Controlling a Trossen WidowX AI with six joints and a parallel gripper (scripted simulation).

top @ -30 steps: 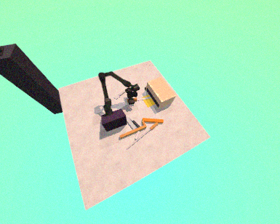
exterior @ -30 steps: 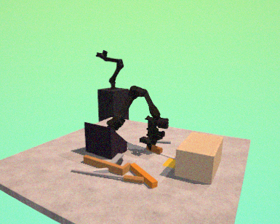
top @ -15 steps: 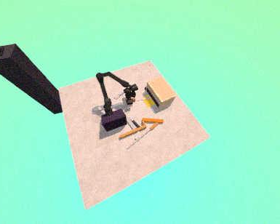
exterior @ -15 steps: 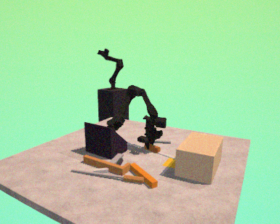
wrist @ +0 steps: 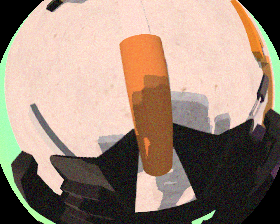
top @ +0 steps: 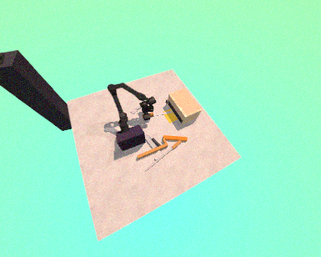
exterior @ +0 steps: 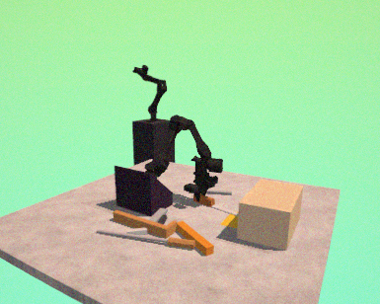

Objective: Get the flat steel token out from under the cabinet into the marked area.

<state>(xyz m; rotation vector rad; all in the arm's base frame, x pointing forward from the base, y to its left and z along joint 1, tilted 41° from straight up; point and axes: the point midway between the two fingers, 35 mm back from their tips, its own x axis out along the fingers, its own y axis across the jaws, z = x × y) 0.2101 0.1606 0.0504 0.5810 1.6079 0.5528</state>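
Now: gripper tip 270 mm to the left of the dark-handled tool. The rest, counted from my gripper tip: orange bar: 310 mm to the right, 200 mm ahead, 10 mm above.
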